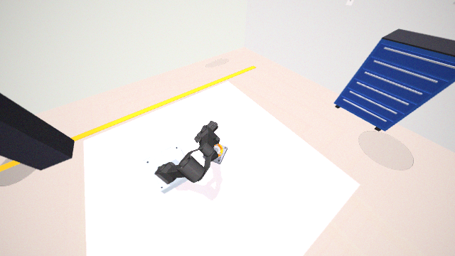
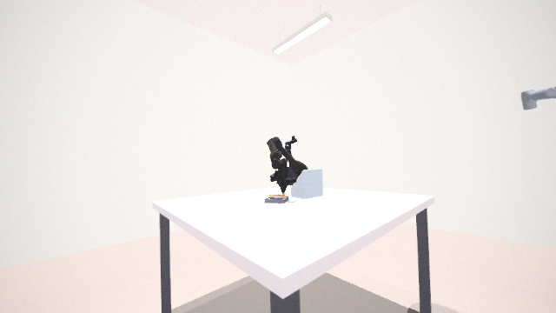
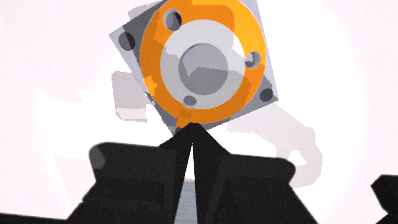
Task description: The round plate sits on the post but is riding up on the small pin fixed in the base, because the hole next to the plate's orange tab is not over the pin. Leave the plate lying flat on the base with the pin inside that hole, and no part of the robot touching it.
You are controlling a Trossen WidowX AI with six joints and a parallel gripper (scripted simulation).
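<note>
My gripper tip is 5 cm short of the grey square base and 2 cm above it.
</note>
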